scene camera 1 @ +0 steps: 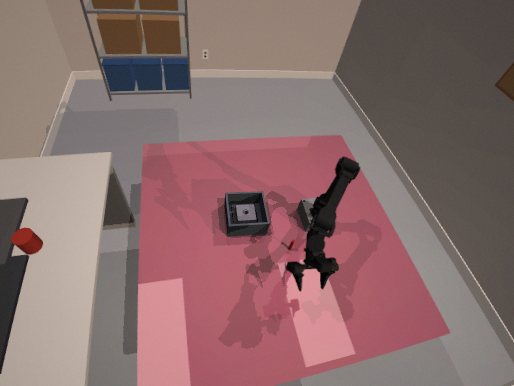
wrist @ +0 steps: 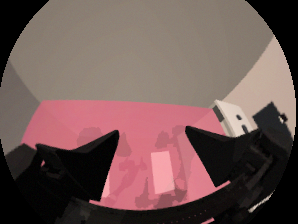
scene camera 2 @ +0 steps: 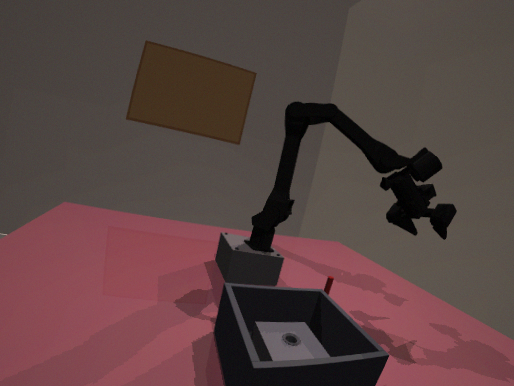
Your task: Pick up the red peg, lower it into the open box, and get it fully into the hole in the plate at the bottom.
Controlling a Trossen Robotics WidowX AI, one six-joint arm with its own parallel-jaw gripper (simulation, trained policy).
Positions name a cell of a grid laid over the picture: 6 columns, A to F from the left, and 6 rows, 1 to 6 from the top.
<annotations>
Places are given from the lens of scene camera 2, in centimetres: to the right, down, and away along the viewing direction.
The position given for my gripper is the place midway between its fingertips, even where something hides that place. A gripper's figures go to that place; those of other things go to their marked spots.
my gripper (scene camera 2: F4): 47, 12, 63
dark box (scene camera 2: E6): 14, 23, 35
grey plate (scene camera 2: D6): 2, 21, 35
</annotations>
